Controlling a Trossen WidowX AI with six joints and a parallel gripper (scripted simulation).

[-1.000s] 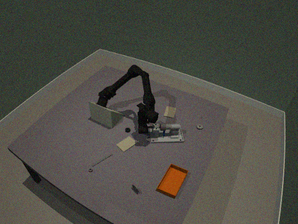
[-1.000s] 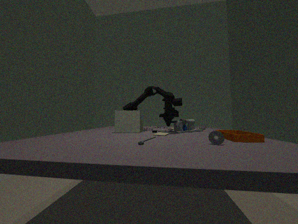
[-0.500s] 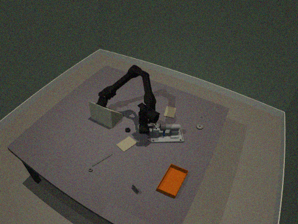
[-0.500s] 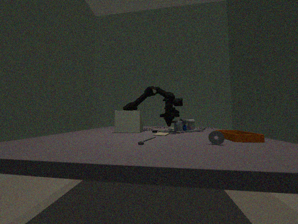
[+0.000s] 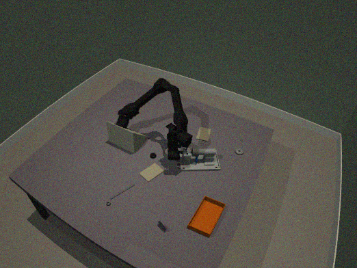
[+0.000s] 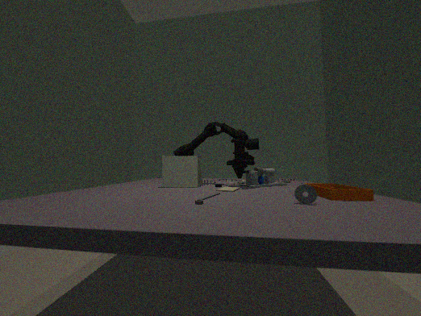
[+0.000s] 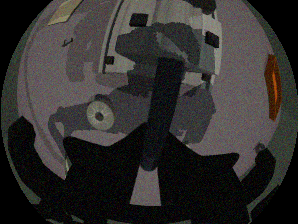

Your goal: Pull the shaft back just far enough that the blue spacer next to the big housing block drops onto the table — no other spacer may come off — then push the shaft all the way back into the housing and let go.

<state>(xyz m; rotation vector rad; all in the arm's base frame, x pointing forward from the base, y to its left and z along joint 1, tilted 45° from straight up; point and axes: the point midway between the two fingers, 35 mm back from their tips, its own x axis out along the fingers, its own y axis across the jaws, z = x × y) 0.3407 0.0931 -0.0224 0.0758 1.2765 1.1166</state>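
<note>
The white ring is 60 mm behind my gripper tip, 50 mm to the left of it and 40 mm below it. Also, from my gripper tip: black ring (110 mm behind, 30 mm to the right, 40 mm below); dark shaft (60 mm ahead, 50 mm to the left, 40 mm above); blue spacer (110 mm ahead, 80 mm to the left, 10 mm below).
</note>
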